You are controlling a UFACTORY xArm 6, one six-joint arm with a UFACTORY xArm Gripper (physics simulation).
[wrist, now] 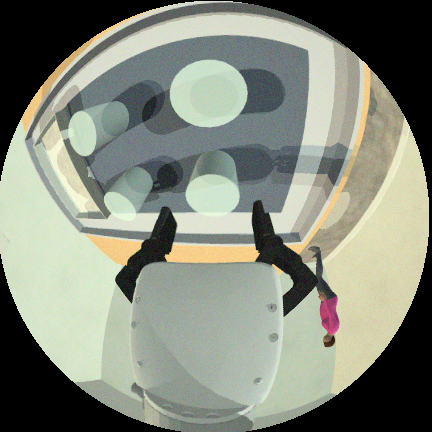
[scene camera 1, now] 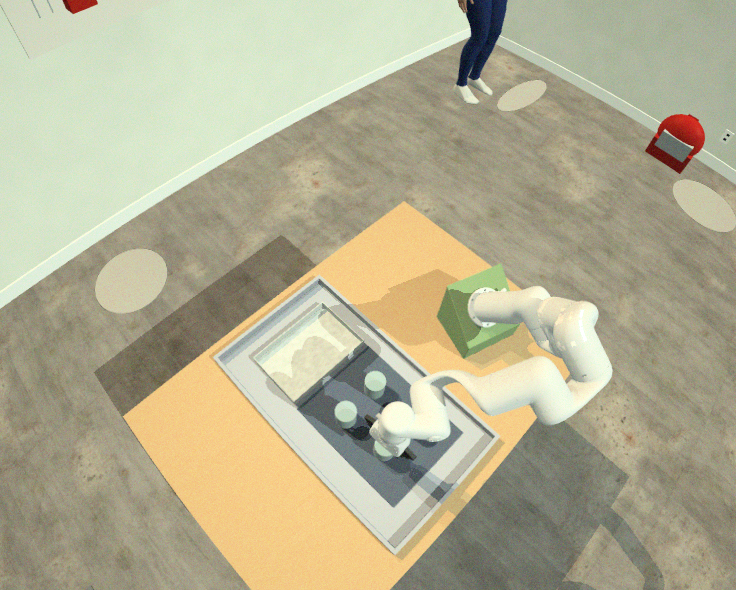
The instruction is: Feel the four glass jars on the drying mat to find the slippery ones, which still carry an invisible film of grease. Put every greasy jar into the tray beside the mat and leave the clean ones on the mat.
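Places are measured from the arm's base along level axes (x right, y ahead, z up), in centimetres.
Pixels of known places: gripper, between the fingertips: [wrist: 211, 212]; arm's base, origin of its link: [scene camera 1: 484, 307].
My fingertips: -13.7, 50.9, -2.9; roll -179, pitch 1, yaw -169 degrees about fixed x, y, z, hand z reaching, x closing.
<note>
Ahead of a thing's pixels: the offset from my fingertips to its top centre, as dx, dy, dz. Level surfaces: height alone.
My gripper [scene camera 1: 390, 437] [wrist: 211, 212] is open, with nothing between its fingers. It points down above one pale green glass jar {+0.1, +0.2, -2.6} [scene camera 1: 383, 452] [wrist: 212, 192], with a finger to either side of its rim in the wrist view. Two more jars stand nearer the tray: one jar {+14.8, +3.3, -2.6} [scene camera 1: 345, 414] [wrist: 128, 193] and another jar {+17.1, -9.4, -2.6} [scene camera 1: 375, 384] [wrist: 98, 127]. A fourth jar {+1.1, -11.1, -2.6} [wrist: 209, 93] stands upright at the top of the wrist view; the arm hides it in the scene view. All stand on the dark mat {dz -10.1} [scene camera 1: 393, 491] [wrist: 295, 130]. The pale tray {+39.5, -0.3, -7.3} [scene camera 1: 307, 362] [wrist: 65, 155] shows no jar inside.
A light grey raised-edge frame [scene camera 1: 307, 448] [wrist: 320, 100] surrounds mat and tray on the orange table {dz -10.5} [scene camera 1: 196, 454]. The arm reaches over the frame from a green base block [scene camera 1: 454, 325]. A person [scene camera 1: 482, 49] stands beyond the table, near the walls.
</note>
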